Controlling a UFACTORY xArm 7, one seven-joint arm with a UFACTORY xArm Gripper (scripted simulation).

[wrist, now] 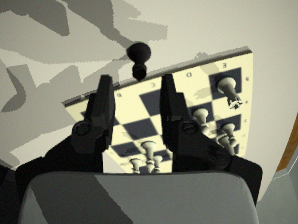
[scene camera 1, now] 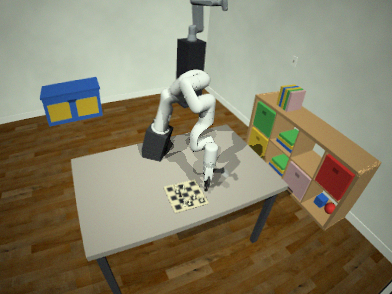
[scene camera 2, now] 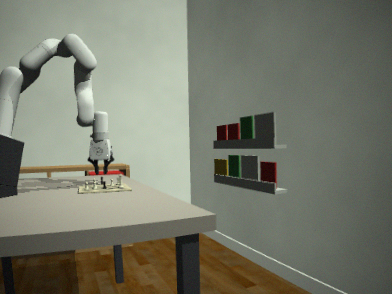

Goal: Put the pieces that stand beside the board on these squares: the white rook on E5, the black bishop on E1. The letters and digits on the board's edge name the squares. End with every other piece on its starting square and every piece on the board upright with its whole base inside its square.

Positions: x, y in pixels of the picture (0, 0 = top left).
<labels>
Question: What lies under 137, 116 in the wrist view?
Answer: A chessboard.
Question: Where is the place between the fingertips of the gripper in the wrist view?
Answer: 137, 89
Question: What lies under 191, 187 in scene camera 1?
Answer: A chessboard.
</labels>
